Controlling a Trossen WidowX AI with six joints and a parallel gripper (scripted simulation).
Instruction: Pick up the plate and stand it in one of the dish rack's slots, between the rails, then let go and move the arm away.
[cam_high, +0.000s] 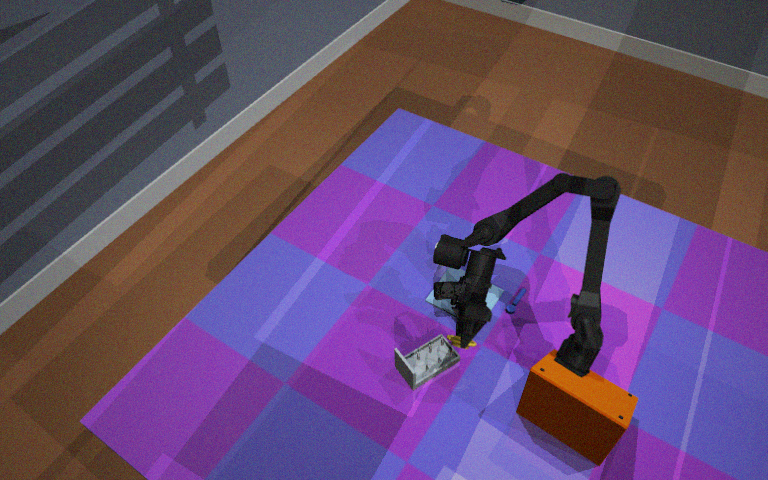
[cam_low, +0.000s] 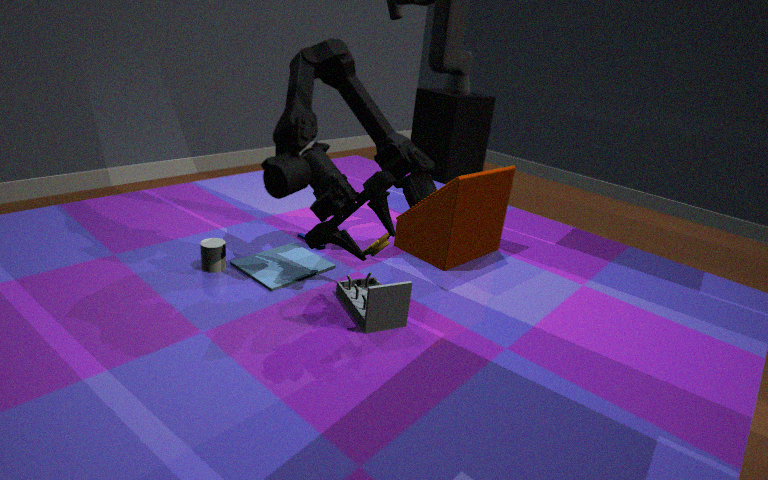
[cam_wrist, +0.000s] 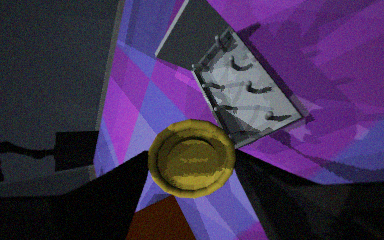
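Right now the grey dish rack is 6 cm below my gripper tip, 5 cm to the left of it and 5 cm ahead of it. From my gripper tip the other things lie so: blue spoon 22 cm to the right, 8 cm below; yellow plate right at my gripper tip; cup 22 cm ahead, 21 cm to the right, 6 cm below.
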